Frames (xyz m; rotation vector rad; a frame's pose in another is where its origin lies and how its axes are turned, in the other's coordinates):
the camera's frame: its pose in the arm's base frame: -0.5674 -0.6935 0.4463 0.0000 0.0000 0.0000
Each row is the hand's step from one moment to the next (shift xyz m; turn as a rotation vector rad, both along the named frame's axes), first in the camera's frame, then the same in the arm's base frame.
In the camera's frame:
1: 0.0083 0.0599 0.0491 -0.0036 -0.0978 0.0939
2: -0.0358 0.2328 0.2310 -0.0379 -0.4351 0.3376
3: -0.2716 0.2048 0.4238 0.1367 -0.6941 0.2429
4: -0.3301 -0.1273 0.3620 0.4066 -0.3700 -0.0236
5: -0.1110 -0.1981 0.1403 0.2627 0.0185 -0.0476
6: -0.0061 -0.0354 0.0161 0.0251 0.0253 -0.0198
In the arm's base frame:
1: 0.0083 0.0599 0.0491 -0.0036 -0.0978 0.0939
2: -0.0358 0.2328 0.2310 -0.0379 -0.4351 0.3376
3: -0.2716 0.2048 0.4238 0.1367 -0.6941 0.2429
4: -0.3301 -0.1273 0.3620 0.4066 -0.3700 -0.0236
5: -0.1110 -0.1981 0.1403 0.2627 0.0185 -0.0476
6: -0.0061 -0.0354 0.0161 0.0251 0.0253 -0.0198

